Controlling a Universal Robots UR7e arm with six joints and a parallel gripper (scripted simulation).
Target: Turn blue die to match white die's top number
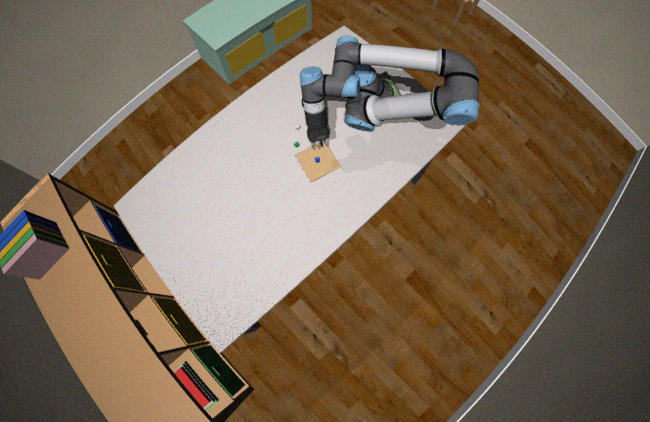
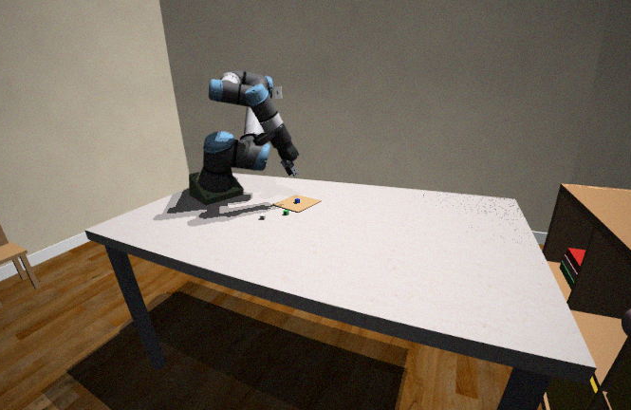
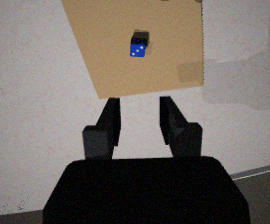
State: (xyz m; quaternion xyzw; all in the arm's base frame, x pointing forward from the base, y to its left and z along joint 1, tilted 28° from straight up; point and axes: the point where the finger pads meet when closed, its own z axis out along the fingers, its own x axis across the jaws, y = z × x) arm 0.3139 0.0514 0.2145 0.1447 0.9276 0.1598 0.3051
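My hand is 120 mm above the blue die, 10 mm to the right of it and 10 mm short of it. The rest, counted from my hand: green die: 130 mm below, 110 mm to the right, 20 mm ahead; white die: 170 mm to the right, 130 mm below, 40 mm behind; tan mat: 130 mm below, 10 mm to the left, 10 mm ahead.
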